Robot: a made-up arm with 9 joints. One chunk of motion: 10 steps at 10 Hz.
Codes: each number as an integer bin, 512 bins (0 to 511) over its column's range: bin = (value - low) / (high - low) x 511, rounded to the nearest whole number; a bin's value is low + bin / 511 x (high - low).
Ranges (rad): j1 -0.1..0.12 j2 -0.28..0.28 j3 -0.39..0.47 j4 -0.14..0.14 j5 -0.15..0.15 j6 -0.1..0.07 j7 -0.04..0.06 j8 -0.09..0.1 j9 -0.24..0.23
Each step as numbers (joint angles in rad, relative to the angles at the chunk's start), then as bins.
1 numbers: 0.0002 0.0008 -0.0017 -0.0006 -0.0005 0.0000 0.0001 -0.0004 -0.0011
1 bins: 233 256 231 254 255 301 205 241 260
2 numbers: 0.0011 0.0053 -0.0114 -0.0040 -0.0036 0.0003 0.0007 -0.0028 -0.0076
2 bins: 235 260 225 248 249 301 208 235 253
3 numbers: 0.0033 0.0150 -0.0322 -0.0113 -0.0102 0.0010 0.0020 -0.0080 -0.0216
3 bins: 240 269 213 235 238 304 215 221 237
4 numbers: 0.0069 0.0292 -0.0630 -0.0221 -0.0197 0.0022 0.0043 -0.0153 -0.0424
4 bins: 248 282 194 215 222 307 226 201 215
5 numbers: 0.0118 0.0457 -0.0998 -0.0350 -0.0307 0.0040 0.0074 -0.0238 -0.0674
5 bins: 260 297 172 192 203 313 242 178 188
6 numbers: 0.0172 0.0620 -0.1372 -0.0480 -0.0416 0.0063 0.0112 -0.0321 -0.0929
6 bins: 272 312 150 168 185 320 262 156 160
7 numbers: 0.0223 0.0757 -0.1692 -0.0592 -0.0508 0.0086 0.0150 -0.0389 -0.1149
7 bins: 284 325 131 147 169 326 281 137 136
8 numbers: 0.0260 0.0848 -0.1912 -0.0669 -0.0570 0.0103 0.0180 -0.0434 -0.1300
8 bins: 293 333 118 133 158 332 296 125 120
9 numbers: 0.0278 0.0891 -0.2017 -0.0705 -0.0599 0.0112 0.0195 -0.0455 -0.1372
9 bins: 297 337 112 127 153 334 304 120 112
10 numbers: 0.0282 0.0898 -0.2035 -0.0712 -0.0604 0.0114 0.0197 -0.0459 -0.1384
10 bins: 298 337 111 126 153 335 305 119 110
